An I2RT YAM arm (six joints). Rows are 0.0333 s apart.
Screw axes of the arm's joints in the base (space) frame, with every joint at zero. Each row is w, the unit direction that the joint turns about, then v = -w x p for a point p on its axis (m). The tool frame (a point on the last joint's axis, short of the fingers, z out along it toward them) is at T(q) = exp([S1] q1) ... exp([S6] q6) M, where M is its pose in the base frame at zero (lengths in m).
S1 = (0, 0, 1, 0, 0, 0)
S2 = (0, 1, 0, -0.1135, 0, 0.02)
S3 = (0, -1, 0, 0.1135, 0, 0.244)
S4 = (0, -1, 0, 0.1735, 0, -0.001)
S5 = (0, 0, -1, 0, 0.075, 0)
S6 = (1, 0, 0, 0, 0.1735, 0)
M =
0 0 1 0.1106
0 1 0 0
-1 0 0 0.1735
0 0 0 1
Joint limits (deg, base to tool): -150..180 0..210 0..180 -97..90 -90..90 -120..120
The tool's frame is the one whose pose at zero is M.
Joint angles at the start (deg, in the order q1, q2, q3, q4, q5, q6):
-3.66 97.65 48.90 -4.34 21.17 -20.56
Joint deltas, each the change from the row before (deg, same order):
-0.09 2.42 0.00 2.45 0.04 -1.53
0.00 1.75 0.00 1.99 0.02 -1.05
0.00 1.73 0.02 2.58 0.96 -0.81
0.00 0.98 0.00 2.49 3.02 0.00
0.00 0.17 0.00 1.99 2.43 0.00
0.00 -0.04 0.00 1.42 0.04 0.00
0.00 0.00 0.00 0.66 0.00 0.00
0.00 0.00 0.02 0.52 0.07 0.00
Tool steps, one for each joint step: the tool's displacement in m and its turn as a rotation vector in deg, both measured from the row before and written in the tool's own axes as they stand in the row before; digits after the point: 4 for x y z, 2 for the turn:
0.0010 0.0041 0.0105 0.09 0.03 -1.45
0.0004 0.0033 0.0074 0.10 -0.20 -0.96
-0.0003 0.0023 0.0072 1.20 -0.36 -0.49
-0.0011 -0.0008 0.0039 3.32 -0.04 0.61
-0.0023 -0.0024 0.0006 2.88 -0.50 0.81
-0.0025 -0.0012 -0.0002 0.56 -1.17 0.68
-0.0011 -0.0005 0.0000 0.24 -0.53 0.31
-0.0010 -0.0005 0.0000 0.26 -0.41 0.25

